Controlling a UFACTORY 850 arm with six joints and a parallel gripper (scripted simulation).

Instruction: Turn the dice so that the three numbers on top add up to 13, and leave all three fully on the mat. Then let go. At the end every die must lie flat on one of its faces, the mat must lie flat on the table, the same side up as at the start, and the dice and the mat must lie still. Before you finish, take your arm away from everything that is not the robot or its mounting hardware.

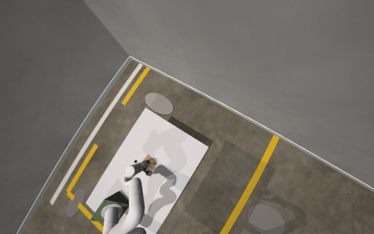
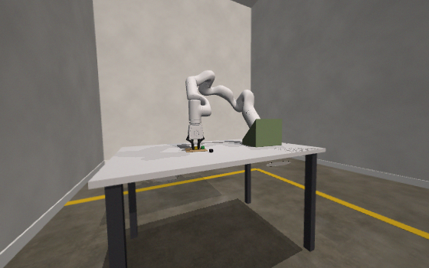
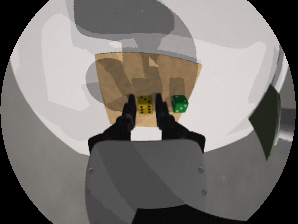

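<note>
The yellow die lies 1 cm below my hand. From my hand the other things lie so: green die 5 cm behind, 1 cm to the left, 1 cm below; then black die 4 cm behind, 14 cm to the left, 2 cm below; then tan mat 2 cm below.
</note>
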